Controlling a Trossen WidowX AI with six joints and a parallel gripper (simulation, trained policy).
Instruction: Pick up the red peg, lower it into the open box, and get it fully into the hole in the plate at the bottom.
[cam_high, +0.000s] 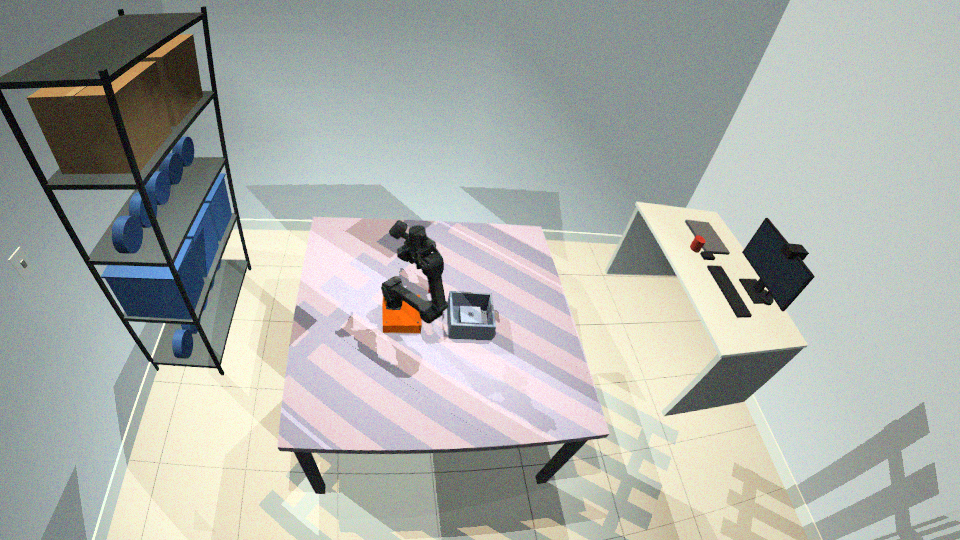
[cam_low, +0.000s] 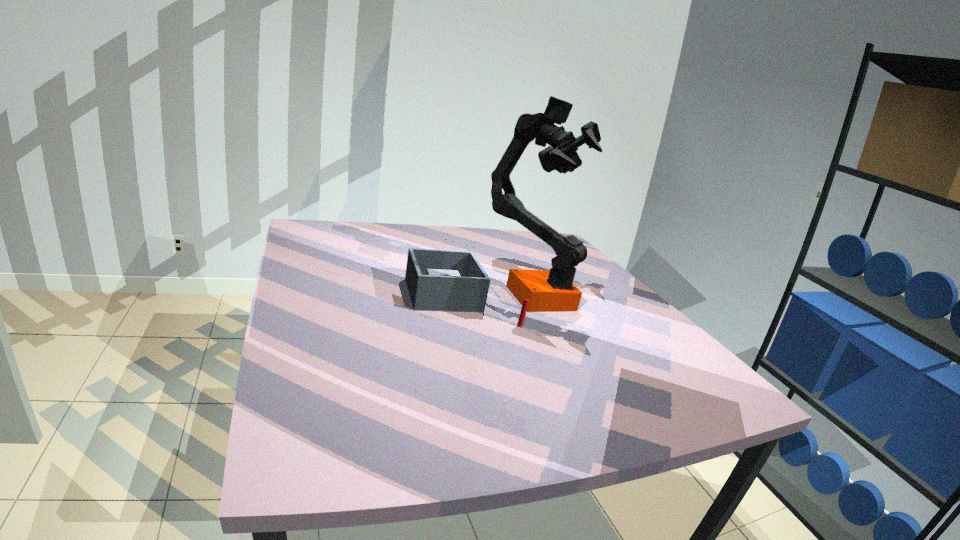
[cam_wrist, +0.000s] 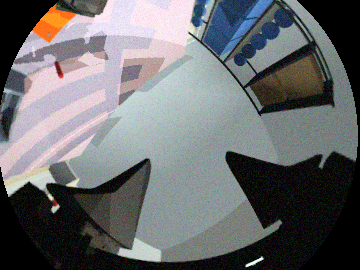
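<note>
The red peg lies 120 mm ahead of my gripper tip, 80 mm to the left of it and 410 mm below it. Also, from my gripper tip: light plate 300 mm ahead, 80 mm to the right, 400 mm below; then grey box 300 mm ahead, 80 mm to the right, 420 mm below.
</note>
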